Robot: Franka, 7 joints.
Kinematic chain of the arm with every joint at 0, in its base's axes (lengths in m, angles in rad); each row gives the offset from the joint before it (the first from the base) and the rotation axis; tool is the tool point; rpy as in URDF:
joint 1: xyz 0 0 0.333 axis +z
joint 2: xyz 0 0 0 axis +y
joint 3: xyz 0 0 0.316 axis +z
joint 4: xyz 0.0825 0 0 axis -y
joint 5: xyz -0.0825 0 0.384 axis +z
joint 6: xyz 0 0 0 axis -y
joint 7: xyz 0.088 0 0 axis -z
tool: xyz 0 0 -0.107 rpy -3.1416 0 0
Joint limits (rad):
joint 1: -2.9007..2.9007
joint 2: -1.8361..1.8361
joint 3: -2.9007..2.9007
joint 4: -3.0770..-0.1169
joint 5: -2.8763..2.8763
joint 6: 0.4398..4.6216
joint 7: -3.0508..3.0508
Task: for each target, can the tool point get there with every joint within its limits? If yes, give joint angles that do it. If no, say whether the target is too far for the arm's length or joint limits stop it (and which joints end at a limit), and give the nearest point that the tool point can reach.
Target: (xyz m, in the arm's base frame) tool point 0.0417 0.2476 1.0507
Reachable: yes | joints -0.8024 -0.0357 2.1152 -0.8950 -0.0060 4.0917 -0.1138
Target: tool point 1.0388 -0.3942 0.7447
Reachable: no: too far | nearest point 0.7521 -0.2854 0.6311 | short by 0.327 m
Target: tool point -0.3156 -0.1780 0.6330
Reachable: yes | joints -1.5317 -1.0372 -0.5914 -2.6039 -2.4280 1.4471 2.4113
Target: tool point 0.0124 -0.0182 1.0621
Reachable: yes | joints 0.4915 -0.1071 -0.4097 -0.5552 -0.0890 4.2927 -0.3856
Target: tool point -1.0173 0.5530 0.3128
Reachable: no: too far | nearest point -0.7536 0.4097 0.3180 | short by 0.300 m
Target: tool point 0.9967 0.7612 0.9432
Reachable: no: too far | nearest point 0.6131 0.4682 0.7083 | short by 0.537 m
